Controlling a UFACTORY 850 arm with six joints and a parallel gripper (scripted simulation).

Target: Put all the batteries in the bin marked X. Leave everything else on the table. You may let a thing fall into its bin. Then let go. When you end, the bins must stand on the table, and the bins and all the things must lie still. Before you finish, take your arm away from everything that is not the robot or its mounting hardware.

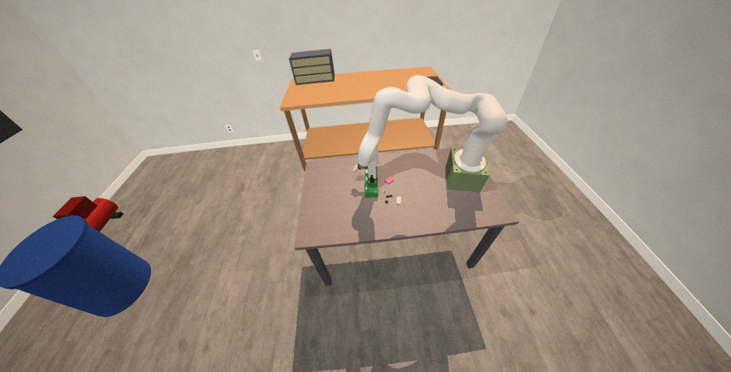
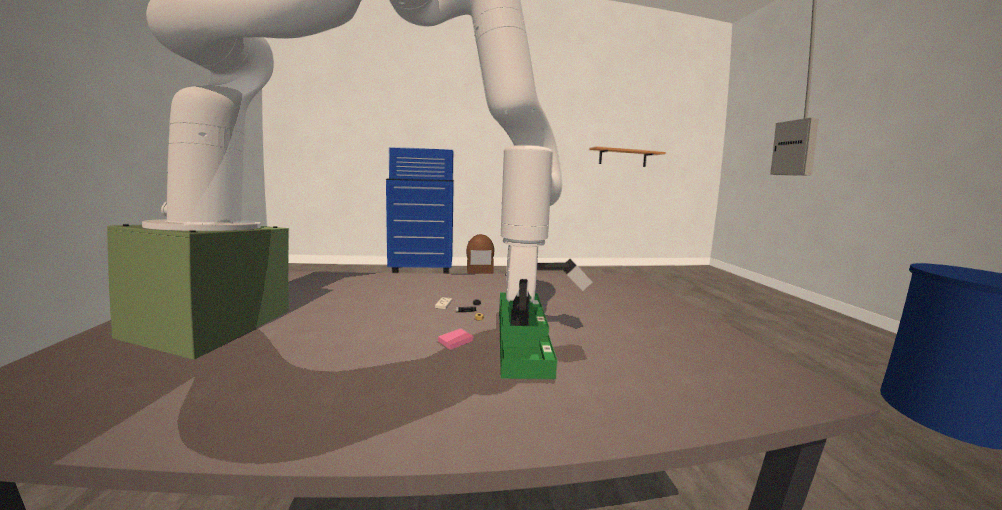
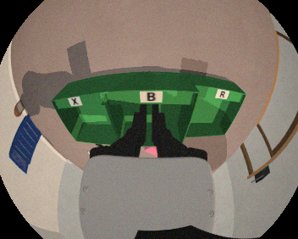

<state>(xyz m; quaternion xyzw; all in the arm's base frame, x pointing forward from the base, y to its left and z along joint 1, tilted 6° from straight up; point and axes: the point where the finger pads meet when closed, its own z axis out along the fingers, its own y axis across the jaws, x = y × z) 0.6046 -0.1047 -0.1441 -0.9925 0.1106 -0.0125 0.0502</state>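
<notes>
Right now my hand is 10 mm short of the green bin and 10 mm above it. Also, from my hand: pink block 120 mm behind, 30 mm below; yellow ring 100 mm to the left, 60 mm behind, 30 mm below; black cylinder 140 mm to the left, 90 mm behind, 30 mm below.
</notes>
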